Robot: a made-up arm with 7 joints.
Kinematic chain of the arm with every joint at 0, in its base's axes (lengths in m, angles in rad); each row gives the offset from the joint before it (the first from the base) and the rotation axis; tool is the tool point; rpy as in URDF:
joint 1: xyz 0 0.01 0.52 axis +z
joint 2: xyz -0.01 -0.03 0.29 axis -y
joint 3: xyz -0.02 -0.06 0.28 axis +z
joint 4: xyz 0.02 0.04 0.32 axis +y
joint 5: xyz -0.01 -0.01 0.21 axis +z
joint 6: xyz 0 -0.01 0.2 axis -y
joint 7: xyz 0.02 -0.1 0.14 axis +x
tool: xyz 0.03 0 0.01 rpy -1.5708 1.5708 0
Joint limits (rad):
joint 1: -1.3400..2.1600
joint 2: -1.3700..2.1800
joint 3: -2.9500..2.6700
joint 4: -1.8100..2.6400
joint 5: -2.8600..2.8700
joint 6: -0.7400..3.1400
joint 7: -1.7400..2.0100
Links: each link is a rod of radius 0.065 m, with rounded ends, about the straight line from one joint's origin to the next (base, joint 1, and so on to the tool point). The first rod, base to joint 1, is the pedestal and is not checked.
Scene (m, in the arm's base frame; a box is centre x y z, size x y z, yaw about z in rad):
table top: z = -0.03
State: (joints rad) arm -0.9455 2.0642 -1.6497 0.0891 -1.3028 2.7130 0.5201
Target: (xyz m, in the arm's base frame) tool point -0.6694 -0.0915 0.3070
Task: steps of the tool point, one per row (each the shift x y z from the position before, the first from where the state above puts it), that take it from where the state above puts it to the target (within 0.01 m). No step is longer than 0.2 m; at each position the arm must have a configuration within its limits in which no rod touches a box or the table.
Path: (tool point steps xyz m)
1: -0.1107 -0.1412 -0.0300
2: -0.0744 -0.1593 -0.0309
3: -0.0354 -0.1684 -0.0311
4: 0.0044 -0.1679 -0.0308
5: 0.0424 -0.1581 -0.0302

